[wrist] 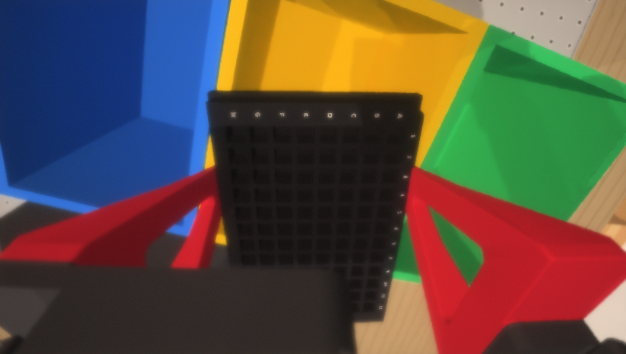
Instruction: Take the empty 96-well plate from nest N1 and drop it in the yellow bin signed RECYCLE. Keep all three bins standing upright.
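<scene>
The black 96-well plate (317, 185) is held between the two red fingers of my gripper (313, 177), which is shut on its long sides. The lettered edge of the plate is at the top, and a dark part of the gripper body hides its lower left. The yellow bin (300, 55) lies beyond and below the plate, which covers much of its opening. Part of the yellow bin's floor and walls show. Its sign does not show. Nest N1 does not show in this view.
A blue bin (170, 65) adjoins the yellow bin on the left. A green bin (525, 140) adjoins it on the right, partly behind the right finger. A white perforated board (560, 30) and a wooden edge (602, 45) show at the upper right.
</scene>
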